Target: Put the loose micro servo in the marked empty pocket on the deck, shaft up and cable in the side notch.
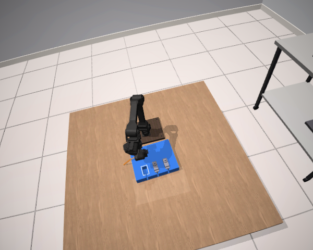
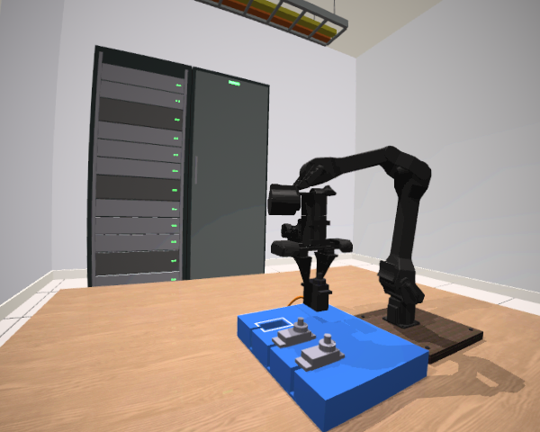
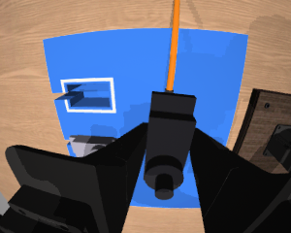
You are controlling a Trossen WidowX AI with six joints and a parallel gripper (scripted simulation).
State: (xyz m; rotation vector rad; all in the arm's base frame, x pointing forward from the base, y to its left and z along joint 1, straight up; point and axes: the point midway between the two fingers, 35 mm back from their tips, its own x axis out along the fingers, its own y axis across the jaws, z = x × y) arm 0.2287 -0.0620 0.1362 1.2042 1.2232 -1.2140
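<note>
My gripper tip is now 100 mm above the deck, 70 mm to the right of it and 20 mm past it.
</note>
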